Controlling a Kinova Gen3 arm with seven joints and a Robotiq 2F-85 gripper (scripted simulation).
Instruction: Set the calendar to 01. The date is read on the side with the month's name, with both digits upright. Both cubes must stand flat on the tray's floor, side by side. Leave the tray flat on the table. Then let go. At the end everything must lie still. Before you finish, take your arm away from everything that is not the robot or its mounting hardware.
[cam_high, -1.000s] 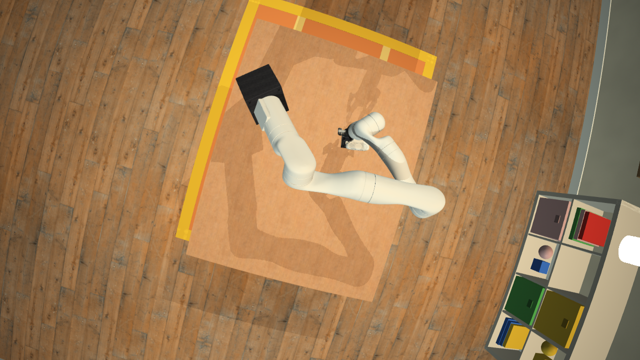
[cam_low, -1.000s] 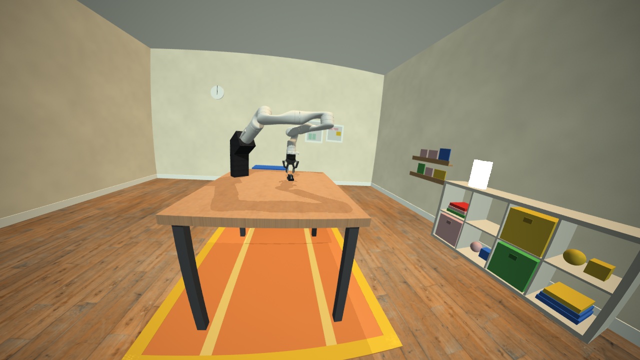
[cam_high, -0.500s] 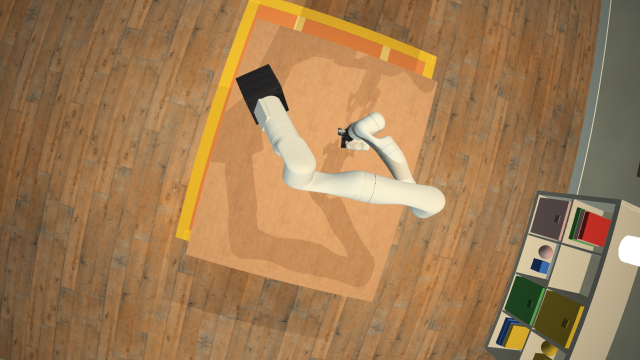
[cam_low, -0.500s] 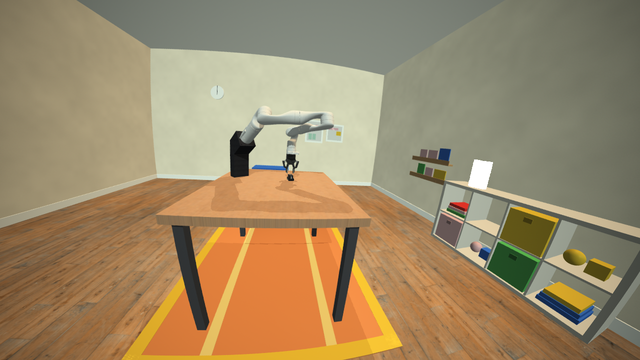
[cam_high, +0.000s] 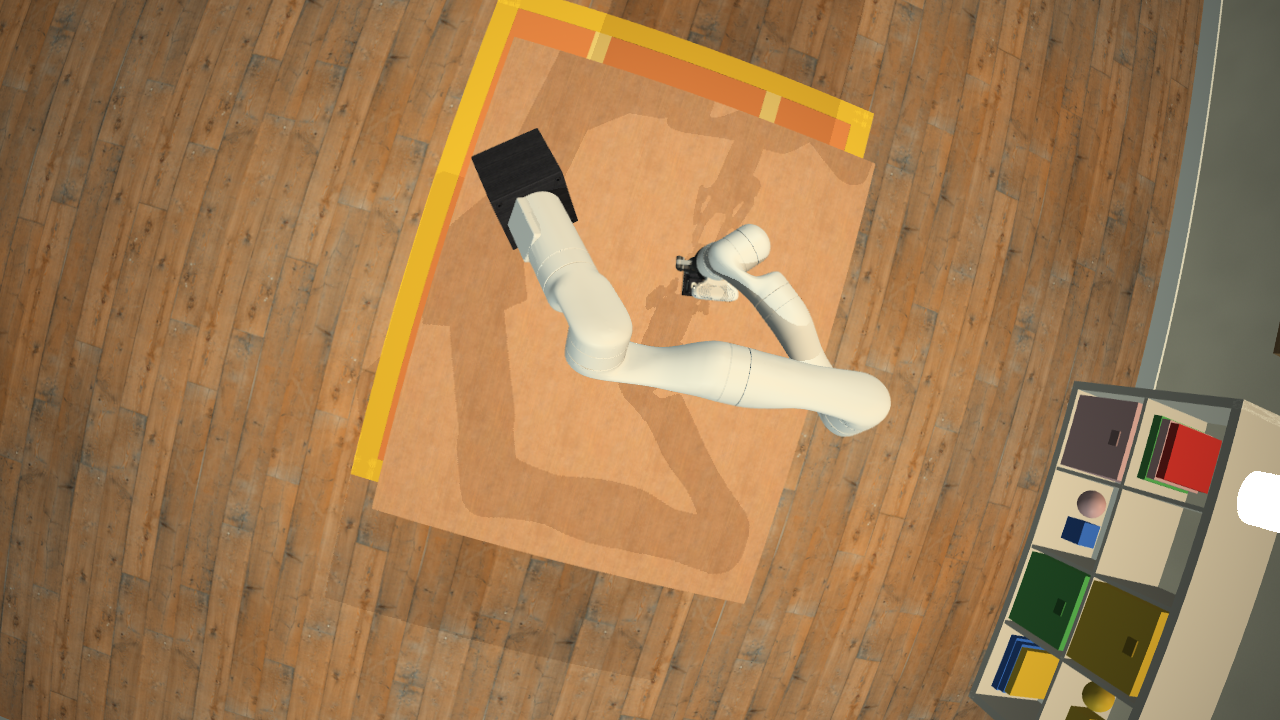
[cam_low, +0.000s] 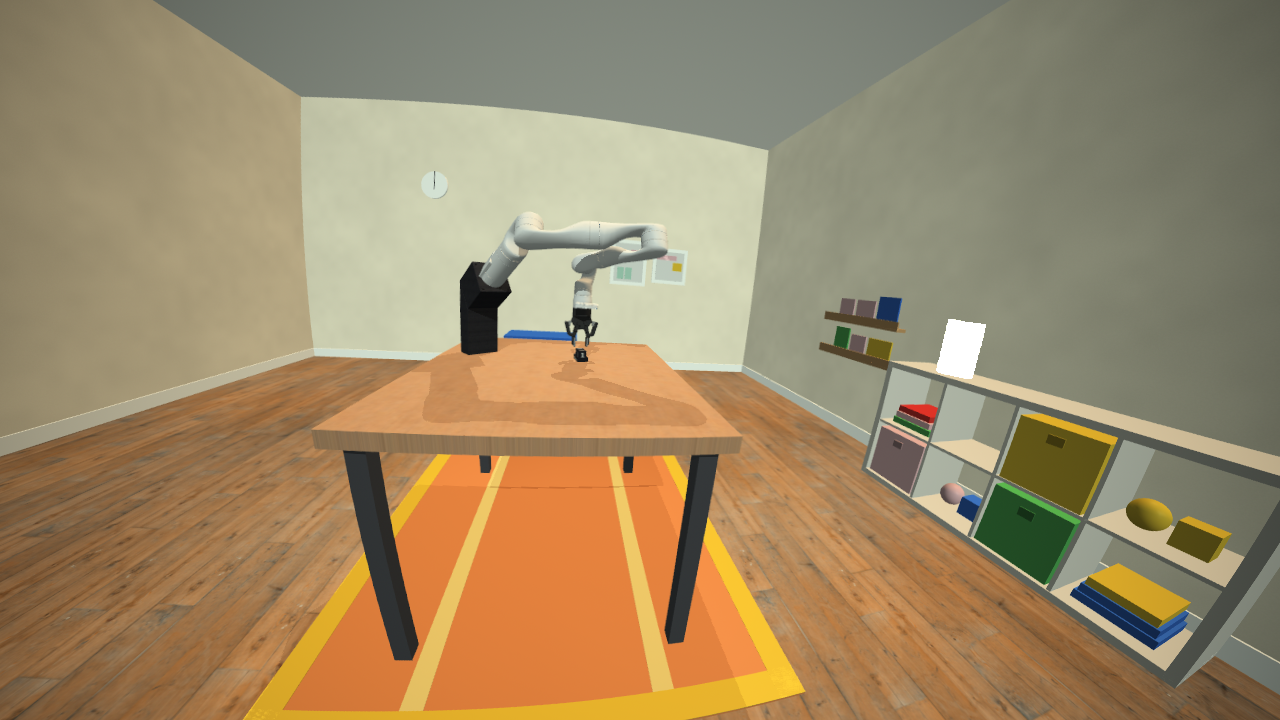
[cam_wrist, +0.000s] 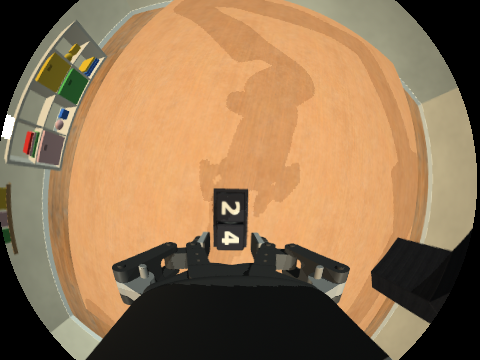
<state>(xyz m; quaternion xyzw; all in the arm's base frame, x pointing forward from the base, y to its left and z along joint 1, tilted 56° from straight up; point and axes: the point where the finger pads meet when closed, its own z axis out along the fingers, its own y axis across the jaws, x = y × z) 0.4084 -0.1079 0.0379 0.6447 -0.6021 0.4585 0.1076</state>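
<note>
Now: hand 10 mm past the black digit cube, 30 mm to the left of it and 40 mm above it. The rest, counted from my hand: black calendar tray: 20 mm to the right, 60 mm below.
</note>
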